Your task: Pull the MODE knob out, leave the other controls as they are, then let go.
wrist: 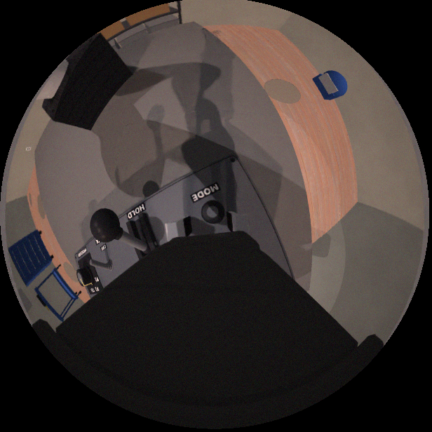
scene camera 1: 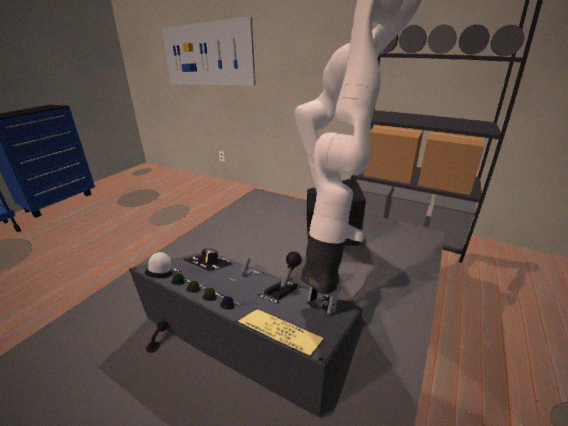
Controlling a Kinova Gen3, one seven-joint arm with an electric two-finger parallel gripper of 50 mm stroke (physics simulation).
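Places are measured from the arm's base along level axes (x ahead, y left, z up), in centimetres.
Pixels of known places: gripper, fingertip midpoint: (scene camera 1: 321,305).
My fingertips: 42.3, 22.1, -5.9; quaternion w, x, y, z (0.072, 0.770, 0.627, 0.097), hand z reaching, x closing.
For each thing: its top centre in the pictures, then the offset to it from my fingertips, as dx, dy, dz. "pt": a spot on its surface instead.
- MODE knob, surface spot: (scene camera 1: 325,302) pt -0.5, +0.8, +1.1
- lever with a black ball, middle of its top: (scene camera 1: 293,253) -5.3, -11.6, +6.9
- toggle switch, surface spot: (scene camera 1: 246,267) pt +1.5, -22.2, +1.5
- selector knob, middle of its top: (scene camera 1: 208,249) +3.8, -34.6, +3.3
- white dome, surface spot: (scene camera 1: 159,263) pt +19.6, -31.6, +9.9
- yellow label, surface spot: (scene camera 1: 281,331) pt +15.0, +0.3, +6.3
The MODE knob (scene camera 1: 325,302) (wrist: 213,211) is a small dark round knob near the right end of the dark control panel (scene camera 1: 340,320) (wrist: 252,200). The MODE label (wrist: 205,192) is beside it in the wrist view. My gripper (scene camera 1: 322,300) (wrist: 208,221) is open and points down at the panel. In the wrist view its fingers stand to the left and right of the knob, with gaps between pads and knob. How deep the fingertips reach along the knob is hard to tell.
A lever with a black ball (scene camera 1: 293,259) (wrist: 106,225) stands close to my gripper in the HOLD slot. Farther off are a toggle switch (scene camera 1: 246,267) (wrist: 101,264), a selector knob (scene camera 1: 209,257) (wrist: 84,276), a white dome (scene camera 1: 159,263), several coloured buttons and a yellow label (scene camera 1: 281,331).
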